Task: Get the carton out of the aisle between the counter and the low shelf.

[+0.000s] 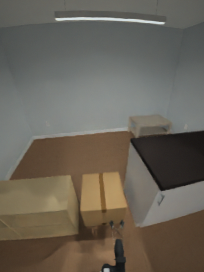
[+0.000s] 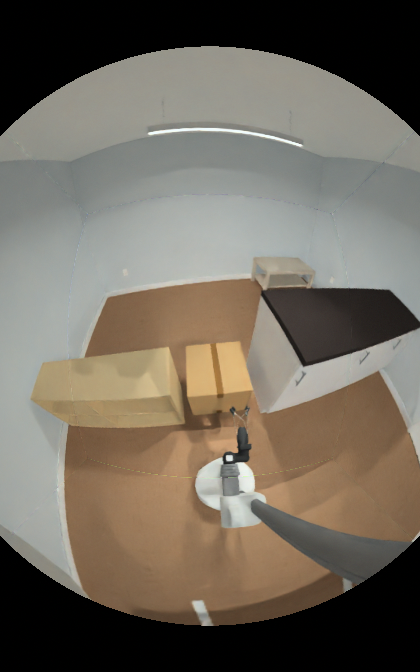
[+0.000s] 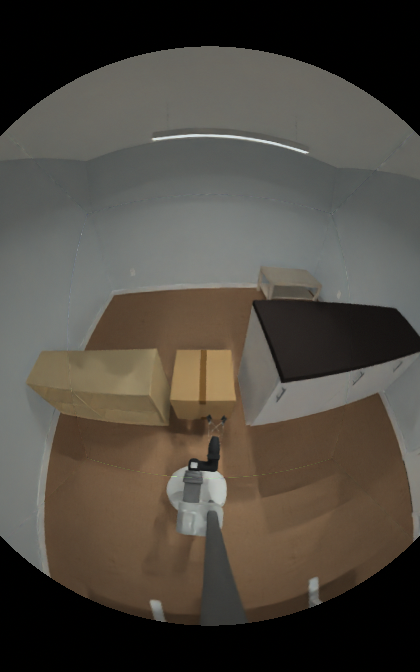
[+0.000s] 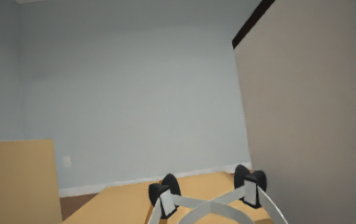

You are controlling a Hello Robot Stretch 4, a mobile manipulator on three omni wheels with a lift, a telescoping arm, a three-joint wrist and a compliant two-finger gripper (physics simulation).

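Places are measured from the robot's base along level axes (x back, y right, z up), in millimetres.
Pixels of known places: gripper, between the fingertips: [image 1: 116, 219] [image 4: 206, 183].
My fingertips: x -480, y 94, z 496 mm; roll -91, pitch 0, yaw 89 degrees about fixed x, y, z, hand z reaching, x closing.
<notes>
Behind a point stands the place of what it marks.
A tan carton [image 1: 90, 195] @(z 379, x -776, y -147 mm) [image 2: 200, 370] [image 3: 187, 375] [image 4: 200, 184] @(z 379, x -943, y 89 mm) with a brown tape strip sits upright on the floor between the low shelf [image 1: 37, 195] @(z 583, x -647, y -608 mm) [image 2: 110, 375] [image 3: 100, 370] [image 4: 27, 175] @(z 495, x -741, y -332 mm) on its left and the dark-topped counter [image 1: 175, 157] @(z 883, x -776, y 614 mm) [image 2: 335, 325] [image 3: 330, 340] [image 4: 305, 100] @(z 583, x -720, y 344 mm) on its right. Narrow gaps show on both sides. My gripper [image 1: 116, 224] [image 2: 240, 411] [image 3: 216, 419] [image 4: 206, 183] @(z 496, x -480, y 94 mm) is open, with its fingertips at the right part of the carton's near face. Whether they touch it I cannot tell.
A small pale table [image 1: 150, 120] @(z 423, x -2590, y 1180 mm) [image 2: 282, 265] [image 3: 290, 276] stands by the back wall, beyond the counter. Brown floor stretches from the carton to the back wall. The counter's near front has handles. The robot's white base is in front of the carton.
</notes>
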